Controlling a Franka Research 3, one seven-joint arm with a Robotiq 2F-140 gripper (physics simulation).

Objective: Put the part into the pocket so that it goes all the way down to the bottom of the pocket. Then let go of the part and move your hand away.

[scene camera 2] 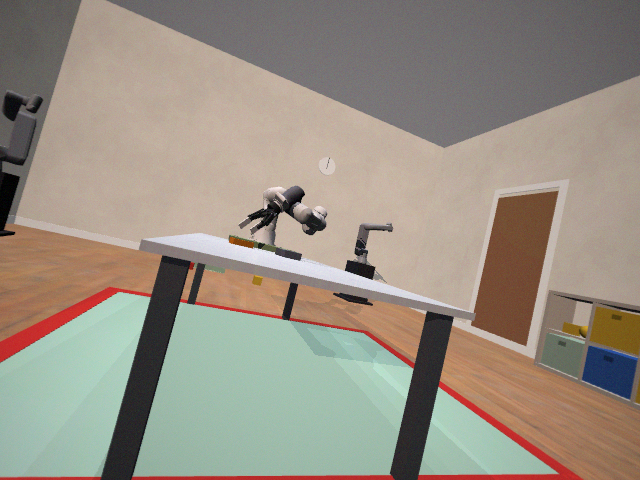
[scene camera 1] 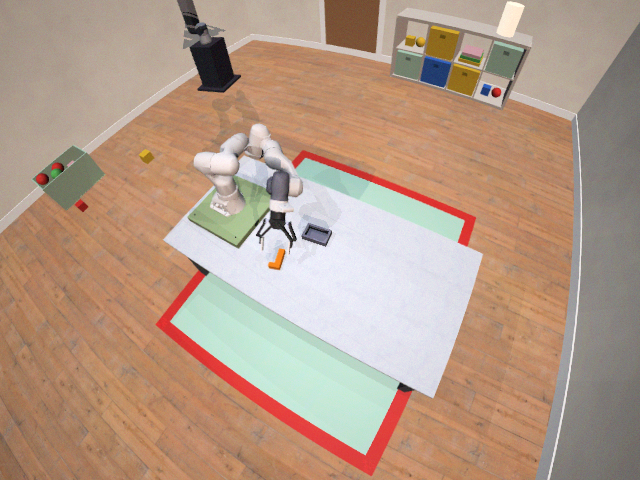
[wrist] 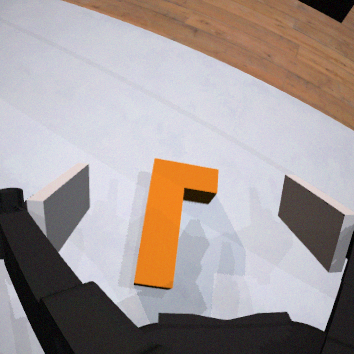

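Observation:
The part, an orange L-shaped block (scene camera 1: 279,258) (scene camera 2: 241,241) (wrist: 162,220), lies flat on the white table (scene camera 1: 382,299) (scene camera 2: 361,287). The pocket is a dark grey open box (scene camera 1: 314,240) (scene camera 2: 287,253) on the table, apart from the part; its inside looks empty in scene camera 1, and it does not show in the wrist view. My gripper (scene camera 1: 276,248) (scene camera 2: 248,226) (wrist: 187,190) is wide open and empty. It is tilted and hangs above the table over the part, which shows between the spread fingers in the wrist view, with neither finger touching it.
The arm stands on a green base plate (scene camera 1: 224,227) at the table's end, close to the part and the box. The table's long edge runs past the part. A green mat with a red border (scene camera 1: 268,403) lies under the table. A shelf unit (scene camera 1: 465,23) stands far off.

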